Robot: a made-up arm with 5 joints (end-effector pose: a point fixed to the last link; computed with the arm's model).
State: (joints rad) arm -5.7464 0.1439 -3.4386 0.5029 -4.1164
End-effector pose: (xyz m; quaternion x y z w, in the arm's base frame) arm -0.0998 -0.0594 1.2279 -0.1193 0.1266 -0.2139 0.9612
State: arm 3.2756 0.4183 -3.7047 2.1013 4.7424
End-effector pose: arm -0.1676 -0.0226 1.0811 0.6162 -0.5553 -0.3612 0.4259
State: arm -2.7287 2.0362 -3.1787 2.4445 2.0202
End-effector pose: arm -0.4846 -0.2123 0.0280 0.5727 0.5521 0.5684 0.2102
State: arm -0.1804 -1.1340 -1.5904 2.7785 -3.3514
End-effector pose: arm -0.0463 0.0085 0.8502 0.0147 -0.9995 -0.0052 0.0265
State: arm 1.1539 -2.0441 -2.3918 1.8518 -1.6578
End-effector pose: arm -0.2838 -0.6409 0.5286 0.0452 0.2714 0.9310 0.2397
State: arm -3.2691 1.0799 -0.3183 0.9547 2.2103
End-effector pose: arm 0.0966 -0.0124 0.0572 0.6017 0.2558 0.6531 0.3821
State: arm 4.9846 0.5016 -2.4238 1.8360 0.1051
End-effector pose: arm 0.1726 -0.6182 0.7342 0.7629 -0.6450 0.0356 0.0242
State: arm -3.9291 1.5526 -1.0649 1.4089 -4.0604
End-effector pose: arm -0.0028 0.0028 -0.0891 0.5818 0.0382 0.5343 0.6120
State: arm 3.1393 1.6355 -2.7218 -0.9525 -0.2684
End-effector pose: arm -0.7436 0.0017 0.3925 0.0695 -0.5192 -0.1149 0.8440
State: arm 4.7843 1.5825 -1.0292 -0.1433 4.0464
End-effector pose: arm 0.0128 -0.1773 -0.1964 -0.9132 -0.3531 -0.0596 0.1947
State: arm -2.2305 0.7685 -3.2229 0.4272 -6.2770
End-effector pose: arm -0.2982 -0.3844 1.1025 0.2312 -0.4756 0.3758 0.7610
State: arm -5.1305 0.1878 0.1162 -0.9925 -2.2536
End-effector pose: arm 0.0940 0.2116 0.2208 -0.1242 0.9331 0.2876 0.1765
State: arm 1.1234 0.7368 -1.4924 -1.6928 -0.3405
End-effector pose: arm 0.2476 0.5160 0.5186 -0.2527 -0.2270 -0.8694 0.3588
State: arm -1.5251 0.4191 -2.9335 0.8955 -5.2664
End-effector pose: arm 0.0205 -0.4492 1.1390 0.2038 -0.6591 0.7007 0.1820
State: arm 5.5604 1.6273 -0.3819 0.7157 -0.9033
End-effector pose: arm -0.1882 0.1660 0.0868 -0.5543 -0.0502 0.5710 0.6035
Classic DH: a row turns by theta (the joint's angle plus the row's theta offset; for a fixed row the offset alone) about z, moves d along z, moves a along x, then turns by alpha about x. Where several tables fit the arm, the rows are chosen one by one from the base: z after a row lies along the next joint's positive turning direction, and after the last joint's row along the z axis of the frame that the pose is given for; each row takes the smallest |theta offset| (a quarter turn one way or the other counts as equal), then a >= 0, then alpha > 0; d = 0 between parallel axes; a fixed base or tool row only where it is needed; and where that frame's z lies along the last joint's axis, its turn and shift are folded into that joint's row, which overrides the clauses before.
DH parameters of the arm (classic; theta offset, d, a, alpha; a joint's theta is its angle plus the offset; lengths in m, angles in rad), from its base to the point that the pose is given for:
joint 1: 0 0.4167 0 -1.5708
joint 2: -1.385 0 0.2766 0
joint 3: -0.4083 0 -0.4183 0
joint 4: -1.3483 0 -0.104 1.5708
joint 5: 3.1416 0.1328 0 0

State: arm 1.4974 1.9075 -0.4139 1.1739 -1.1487
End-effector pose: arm -0.0230 -0.3123 0.2258 0.0576 0.2277 -0.9573 0.1686
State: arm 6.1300 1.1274 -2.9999 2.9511 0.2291
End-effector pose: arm 0.5551 -0.0857 0.5421 0.8424 -0.1630 -0.5132 0.0195
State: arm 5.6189 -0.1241 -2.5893 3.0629 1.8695
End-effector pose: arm 0.1218 -0.0954 0.9419 0.2947 -0.9396 -0.1432 0.0985
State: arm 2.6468 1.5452 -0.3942 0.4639 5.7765
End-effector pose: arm 0.1753 -0.0946 0.0240 -0.0041 0.6913 -0.3469 0.6338
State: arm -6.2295 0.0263 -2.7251 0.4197 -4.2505
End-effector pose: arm 0.1826 0.0098 1.2607 -0.2295 0.3493 -0.4574 0.7849
